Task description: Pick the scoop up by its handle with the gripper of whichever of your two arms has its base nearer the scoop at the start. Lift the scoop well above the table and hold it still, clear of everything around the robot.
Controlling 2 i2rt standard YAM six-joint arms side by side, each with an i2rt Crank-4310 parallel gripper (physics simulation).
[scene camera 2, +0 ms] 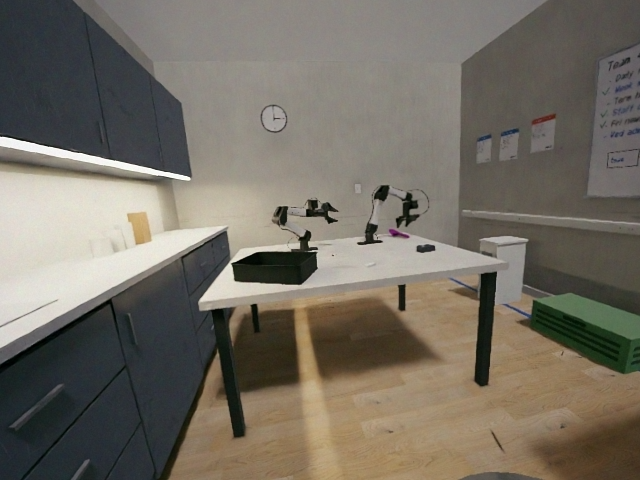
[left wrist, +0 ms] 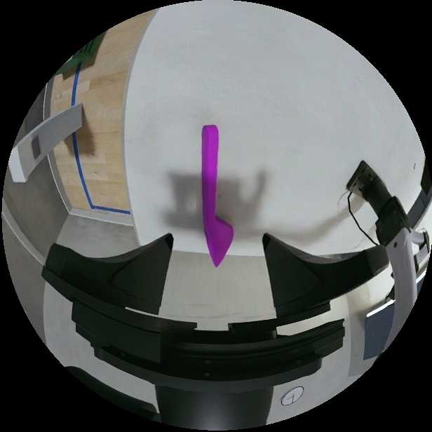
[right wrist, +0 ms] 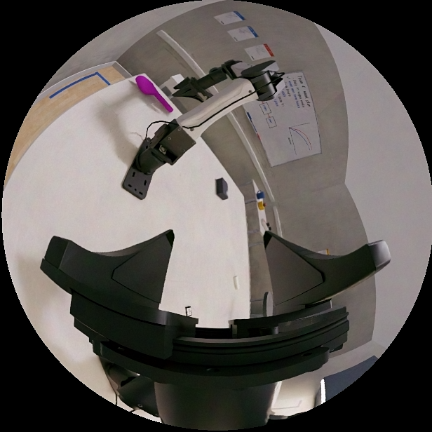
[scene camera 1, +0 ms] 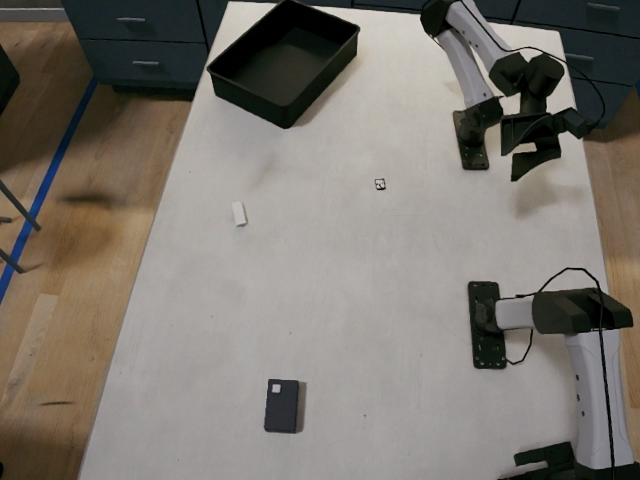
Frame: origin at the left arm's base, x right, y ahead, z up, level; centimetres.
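Seen in the pictures: left gripper, between the fingertips: (scene camera 2: 401, 227); right gripper, between the fingertips: (scene camera 2: 338, 216) (scene camera 1: 508, 169); left arm's base, origin of its link: (scene camera 2: 369, 243) (scene camera 1: 486, 324); right arm's base, origin of its link: (scene camera 2: 304, 250) (scene camera 1: 469, 140).
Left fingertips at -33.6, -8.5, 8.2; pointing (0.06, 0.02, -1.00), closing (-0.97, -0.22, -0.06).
Pixels of each thing's middle, then the offset from my left fingertips to it, as dx, dy, dz. Level surfaces: height alone.
- magenta scoop, middle of its body: (scene camera 2: 397, 234) +1.4, -4.3, -6.4
- black tray, middle of its body: (scene camera 1: 286, 59) (scene camera 2: 276, 266) +108.4, +58.7, -3.4
- table, height of its surface: dz -8.2
- dark box, middle of its body: (scene camera 1: 281, 405) (scene camera 2: 425, 247) +13.6, +51.2, -6.1
- small white block, middle of its body: (scene camera 1: 239, 214) (scene camera 2: 370, 265) +58.4, +65.7, -7.5
- small marked cube, middle of its body: (scene camera 1: 380, 184) +69.4, +31.8, -8.1
A magenta scoop (scene camera 2: 398, 234) (left wrist: 210, 170) (right wrist: 152, 93) lies on the table near its edge. In the left wrist view its handle points up the picture and its bowl is lower, toward the gap between the fingers. My left gripper (scene camera 2: 405, 222) (left wrist: 217, 235) is open and empty, above the table and apart from the scoop; its shadow falls across the handle. In scene camera 1 the left gripper shows in part at the bottom right, and the scoop does not show. My right gripper (scene camera 1: 507, 166) (scene camera 2: 334, 214) (right wrist: 218, 232) is open and empty, raised near its own base.
A black tray (scene camera 1: 324, 83) (scene camera 2: 273, 276) stands at the far end of the table (scene camera 1: 336, 310). A dark box (scene camera 1: 281, 408) (scene camera 2: 425, 248) (right wrist: 221, 188), a small white block (scene camera 1: 239, 213) (scene camera 2: 370, 264) and a small marked cube (scene camera 1: 379, 183) also lie on the table.
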